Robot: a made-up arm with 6 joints. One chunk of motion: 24 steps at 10 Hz.
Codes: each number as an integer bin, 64 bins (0 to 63) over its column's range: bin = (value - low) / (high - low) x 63, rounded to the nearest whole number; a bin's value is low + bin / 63 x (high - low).
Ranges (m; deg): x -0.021..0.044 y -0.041..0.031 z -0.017..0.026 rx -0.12..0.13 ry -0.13..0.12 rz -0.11..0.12
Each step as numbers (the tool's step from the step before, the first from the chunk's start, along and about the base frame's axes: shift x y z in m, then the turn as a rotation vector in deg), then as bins.
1 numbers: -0.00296 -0.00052 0.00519 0.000 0.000 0.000
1 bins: 17 35 33 30 33 30
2 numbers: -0.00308 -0.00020 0.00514 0.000 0.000 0.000
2 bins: 17 36 32 30 33 30
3 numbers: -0.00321 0.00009 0.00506 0.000 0.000 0.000
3 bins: 17 36 32 30 33 30
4 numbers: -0.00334 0.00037 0.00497 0.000 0.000 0.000
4 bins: 17 36 32 30 33 30
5 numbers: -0.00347 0.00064 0.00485 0.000 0.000 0.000
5 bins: 17 36 32 30 33 30
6 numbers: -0.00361 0.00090 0.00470 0.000 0.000 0.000
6 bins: 17 37 32 30 33 30
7 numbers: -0.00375 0.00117 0.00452 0.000 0.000 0.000
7 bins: 17 37 32 30 33 30
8 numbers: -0.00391 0.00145 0.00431 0.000 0.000 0.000
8 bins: 17 37 31 30 33 30
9 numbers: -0.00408 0.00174 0.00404 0.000 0.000 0.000
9 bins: 16 37 31 30 33 30
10 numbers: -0.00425 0.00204 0.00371 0.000 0.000 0.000
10 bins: 16 38 30 30 33 30
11 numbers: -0.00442 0.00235 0.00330 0.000 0.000 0.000
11 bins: 16 38 30 30 33 30
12 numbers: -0.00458 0.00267 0.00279 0.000 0.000 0.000
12 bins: 16 38 29 30 33 30
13 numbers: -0.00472 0.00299 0.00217 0.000 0.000 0.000
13 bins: 16 38 28 30 33 30
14 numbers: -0.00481 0.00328 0.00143 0.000 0.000 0.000
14 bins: 16 39 27 30 33 30
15 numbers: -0.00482 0.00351 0.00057 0.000 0.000 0.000
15 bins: 16 39 26 30 33 30
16 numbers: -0.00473 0.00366 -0.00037 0.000 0.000 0.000
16 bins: 16 39 24 30 33 30
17 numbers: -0.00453 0.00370 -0.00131 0.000 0.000 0.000
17 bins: 16 39 23 30 33 30
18 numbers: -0.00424 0.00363 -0.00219 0.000 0.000 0.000
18 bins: 16 39 22 30 33 30
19 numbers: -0.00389 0.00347 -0.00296 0.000 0.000 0.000
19 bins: 17 39 21 30 33 30
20 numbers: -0.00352 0.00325 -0.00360 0.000 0.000 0.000
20 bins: 17 39 20 30 33 30
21 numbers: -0.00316 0.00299 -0.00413 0.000 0.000 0.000
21 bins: 17 38 19 30 33 30
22 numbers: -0.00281 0.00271 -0.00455 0.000 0.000 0.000
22 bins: 18 38 18 30 33 30
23 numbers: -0.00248 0.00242 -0.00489 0.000 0.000 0.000
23 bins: 18 38 18 30 33 30
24 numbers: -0.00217 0.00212 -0.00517 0.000 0.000 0.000
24 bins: 18 38 17 30 33 30
